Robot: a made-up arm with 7 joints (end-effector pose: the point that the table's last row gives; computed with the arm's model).
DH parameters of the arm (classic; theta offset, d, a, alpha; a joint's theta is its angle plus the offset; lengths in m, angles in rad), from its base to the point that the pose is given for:
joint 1: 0 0.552 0 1.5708
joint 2: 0 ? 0 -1.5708
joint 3: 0 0.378 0.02 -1.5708
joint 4: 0 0.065 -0.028 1.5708
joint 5: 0 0.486 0 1.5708
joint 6: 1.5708 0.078 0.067 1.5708
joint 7: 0 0.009 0 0
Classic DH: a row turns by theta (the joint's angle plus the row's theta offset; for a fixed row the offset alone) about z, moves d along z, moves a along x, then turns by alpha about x.
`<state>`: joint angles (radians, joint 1 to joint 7).
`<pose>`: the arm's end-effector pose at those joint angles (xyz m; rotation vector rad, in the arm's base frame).
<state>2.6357 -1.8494 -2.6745 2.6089 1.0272 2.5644 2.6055</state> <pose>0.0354 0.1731 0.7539 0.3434 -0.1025 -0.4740</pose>
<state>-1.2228 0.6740 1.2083 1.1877 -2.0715 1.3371 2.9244</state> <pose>0.2620 0.4979 1.0559 -1.1416 -0.0242 -2.5362</pose>
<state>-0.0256 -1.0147 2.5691 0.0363 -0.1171 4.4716 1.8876</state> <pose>0.6890 -0.0453 1.0296 -2.6769 -0.8715 1.2015</pose>
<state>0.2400 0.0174 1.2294 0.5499 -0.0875 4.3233 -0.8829</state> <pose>0.0515 0.1943 1.3051 1.1172 2.3269 -1.2330</pose>
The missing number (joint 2, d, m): 0.078
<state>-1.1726 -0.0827 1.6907 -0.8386 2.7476 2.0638 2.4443</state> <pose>-0.3504 -0.1286 1.2878 -0.1228 -0.6213 2.5690</pose>
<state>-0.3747 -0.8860 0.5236 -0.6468 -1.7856 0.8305 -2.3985</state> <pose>0.2517 -0.2715 1.3292 1.0173 0.5859 -1.0094</pose>
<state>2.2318 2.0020 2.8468 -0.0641 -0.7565 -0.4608 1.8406</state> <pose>0.5926 -0.6301 0.2337 0.3236 -1.8089 -0.1925</pose>
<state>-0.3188 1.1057 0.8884 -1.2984 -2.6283 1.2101 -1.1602</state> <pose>-0.7204 -0.1313 0.3931 0.6907 -2.0536 0.8812</pose>
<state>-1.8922 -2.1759 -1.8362 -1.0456 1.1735 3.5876 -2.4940</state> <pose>0.0640 -0.4898 0.0795 0.0653 0.0074 -0.0250</pose>
